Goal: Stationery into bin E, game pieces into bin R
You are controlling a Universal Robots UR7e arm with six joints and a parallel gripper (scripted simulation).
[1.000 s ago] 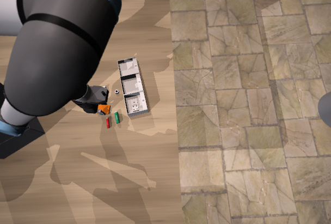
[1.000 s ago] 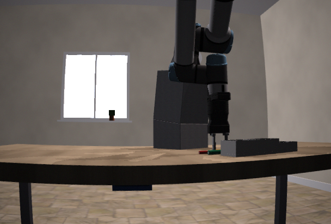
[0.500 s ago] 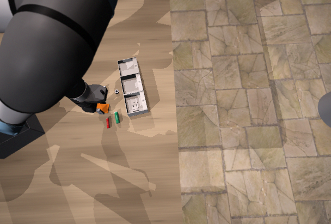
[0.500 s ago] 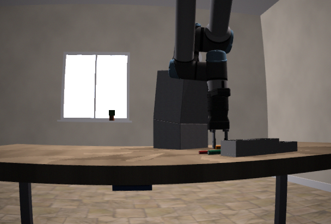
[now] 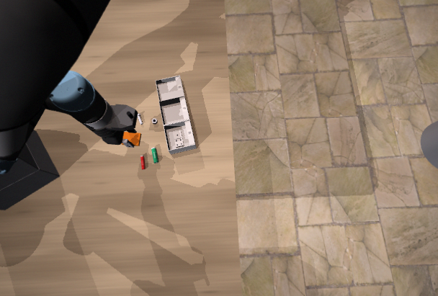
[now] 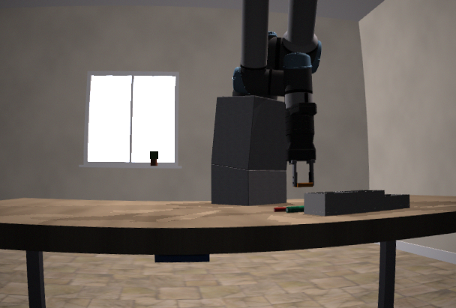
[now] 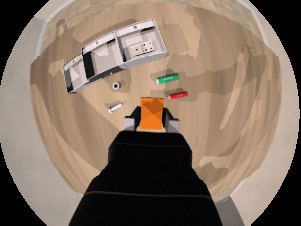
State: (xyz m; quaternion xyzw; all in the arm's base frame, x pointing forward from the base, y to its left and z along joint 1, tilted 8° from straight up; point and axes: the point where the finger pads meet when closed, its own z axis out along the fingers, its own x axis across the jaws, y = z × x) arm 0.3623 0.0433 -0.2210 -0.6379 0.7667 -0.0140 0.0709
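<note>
Right now the nut is 6 cm ahead of my hand, 7 cm to the left of it and 7 cm below it. The rest, counted from my hand: green marker 6 cm ahead, 4 cm to the right, 7 cm below; red marker 2 cm ahead, 6 cm to the right, 7 cm below; orange eraser 1 cm below.
</note>
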